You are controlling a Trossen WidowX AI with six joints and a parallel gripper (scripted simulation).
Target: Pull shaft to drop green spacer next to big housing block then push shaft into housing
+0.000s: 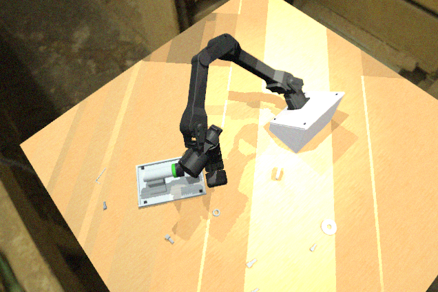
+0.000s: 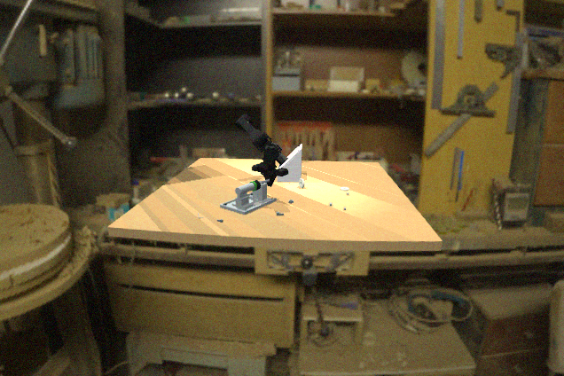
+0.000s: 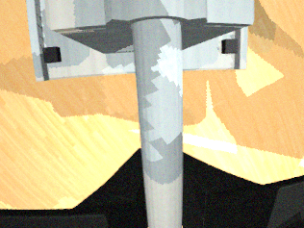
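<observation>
The grey shaft lies 6 cm ahead of my gripper tip, 5 cm to the right of it and 3 cm above it. Also, from my gripper tip: green spacer (10 cm ahead, 8 cm to the right, 3 cm above); then allen key (28 cm ahead, 30 cm to the right, 4 cm below).
</observation>
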